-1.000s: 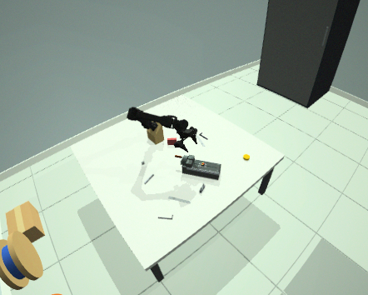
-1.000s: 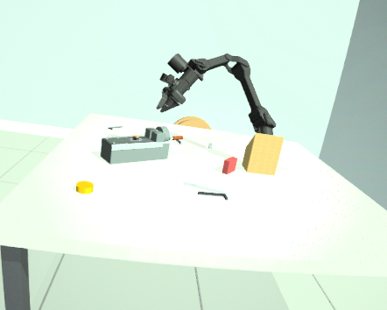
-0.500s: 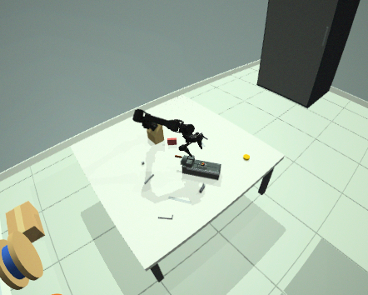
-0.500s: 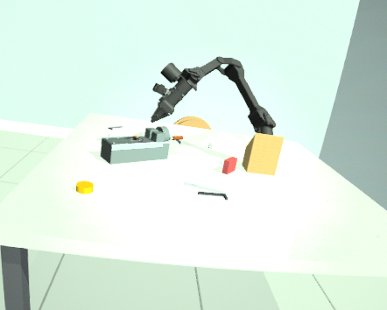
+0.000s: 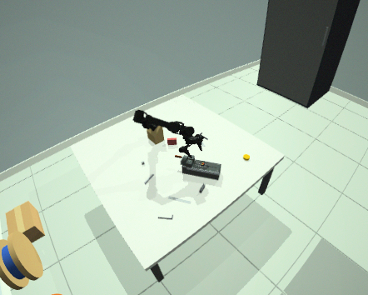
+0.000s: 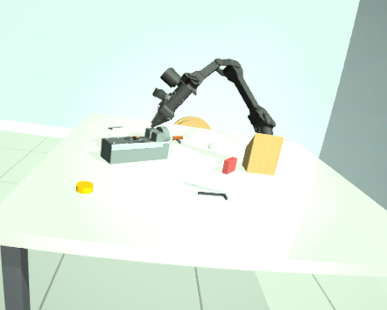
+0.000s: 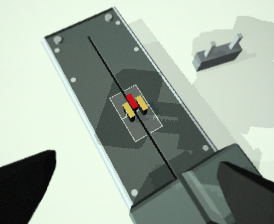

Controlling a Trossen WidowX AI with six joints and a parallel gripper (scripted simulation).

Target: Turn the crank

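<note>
My gripper tip is now 10 cm past the orange crank handle, 9 cm to the left of it and 6 cm above it. From my gripper tip the other things lie so: yellow disc 13 cm ahead, 37 cm to the left, 13 cm below; black hex key 28 cm behind, 25 cm to the left, 14 cm below; red pointer 6 cm ahead, 2 cm to the left, 6 cm below.
</note>
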